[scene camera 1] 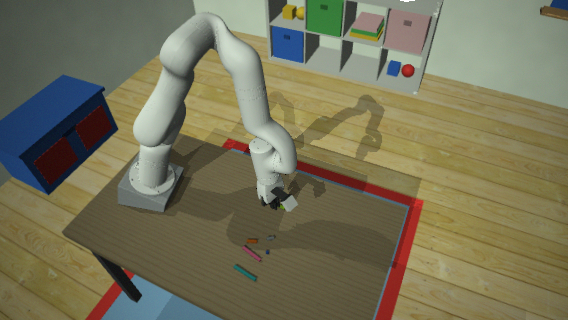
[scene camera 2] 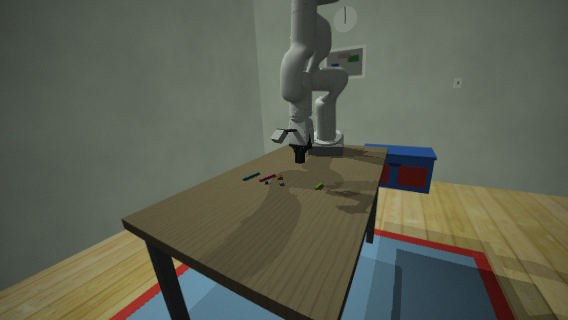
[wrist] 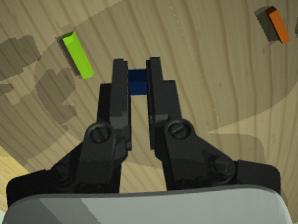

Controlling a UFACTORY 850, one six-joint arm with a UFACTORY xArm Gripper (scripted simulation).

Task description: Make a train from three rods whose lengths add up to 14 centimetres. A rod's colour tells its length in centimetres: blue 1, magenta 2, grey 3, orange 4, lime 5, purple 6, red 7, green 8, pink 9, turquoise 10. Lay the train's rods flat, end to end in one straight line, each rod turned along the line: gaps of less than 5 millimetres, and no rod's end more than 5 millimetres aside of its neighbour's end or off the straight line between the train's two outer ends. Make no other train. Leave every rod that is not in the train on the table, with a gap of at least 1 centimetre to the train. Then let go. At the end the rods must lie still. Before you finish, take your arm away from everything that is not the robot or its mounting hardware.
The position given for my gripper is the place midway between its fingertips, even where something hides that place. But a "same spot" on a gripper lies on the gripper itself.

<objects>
my gripper: scene camera 1 275, 206; scene camera 2; wrist
same spot on my gripper: [scene camera 2: 299, 151] = [wrist: 155, 148]
</objects>
